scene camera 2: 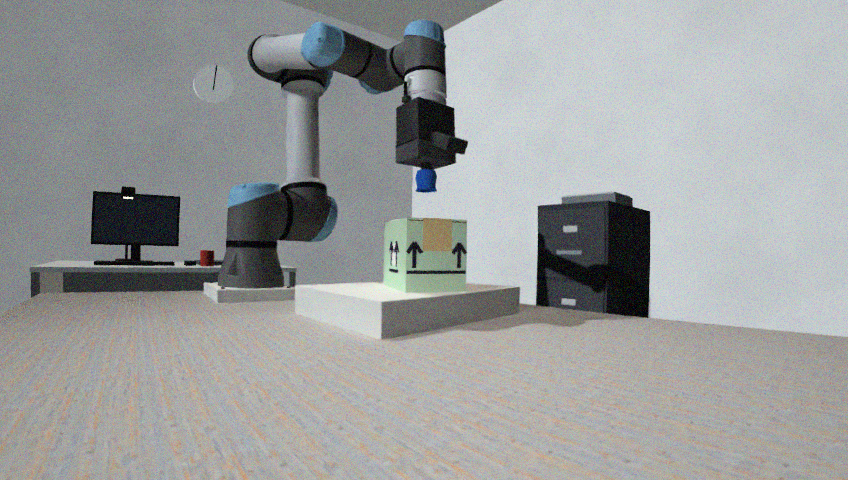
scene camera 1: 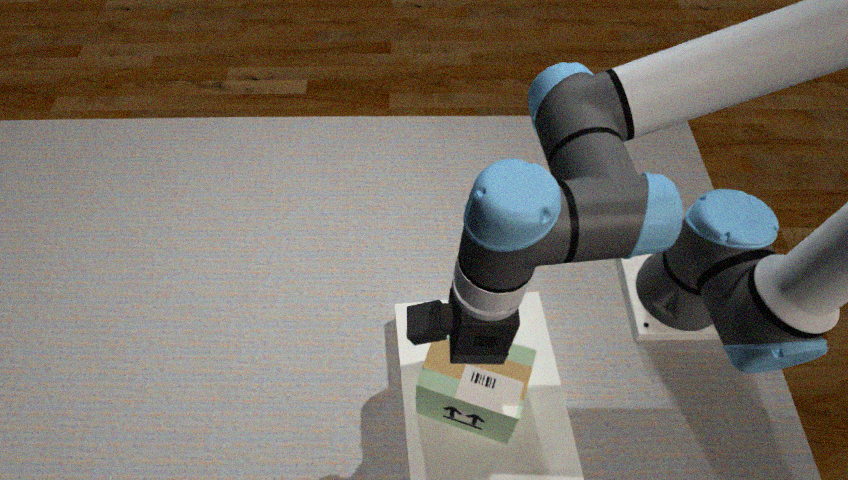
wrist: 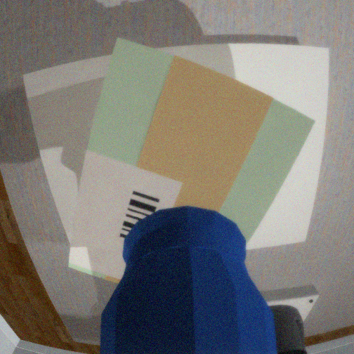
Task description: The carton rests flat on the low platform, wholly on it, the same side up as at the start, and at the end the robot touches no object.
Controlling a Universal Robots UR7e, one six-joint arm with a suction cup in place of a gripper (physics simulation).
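Pixels of known places: hand, tool point: (scene camera 2: 426, 190); arm's base, link origin: (scene camera 2: 251, 285) (scene camera 1: 679, 291).
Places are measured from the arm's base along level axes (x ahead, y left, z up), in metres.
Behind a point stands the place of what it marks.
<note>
The light green carton (scene camera 1: 467, 410) {y 0.239, x 0.389, z 0.107 m} (scene camera 2: 436, 261) {y 0.166, x 0.440, z 0.070 m} (wrist: 205, 120) with brown tape and a white barcode label on top rests flat and upright on the low white platform (scene camera 1: 550, 356) {y 0.127, x 0.247, z 0.023 m} (scene camera 2: 345, 309) {y 0.025, x 0.410, z 0.002 m} (wrist: 300, 200). Its arrows point up. It is turned at an angle to the platform's edges, and platform surface shows around it. My gripper, the blue suction cup (scene camera 2: 426, 190) (wrist: 185, 215), hangs above the carton with a clear gap between them in the scene camera 2 view. It is open and holds nothing. In the scene camera 1 view the cup is hidden under the black tool body.
The arm's white base plate (scene camera 1: 639, 324) {y 0.062, x 0.084, z 0.000 m} (scene camera 2: 249, 294) {y -0.028, x 0.089, z -0.010 m} stands beside the platform on the mat-covered table (scene camera 1: 178, 297) {y -0.010, x 0.872, z -0.026 m} (scene camera 2: 297, 416) {y -0.150, x 0.662, z -0.025 m}. A dark cabinet (scene camera 2: 627, 255) and a desk (scene camera 2: 71, 265) with a monitor (scene camera 2: 135, 218) and a red cup (scene camera 2: 206, 258) stand in the background.
</note>
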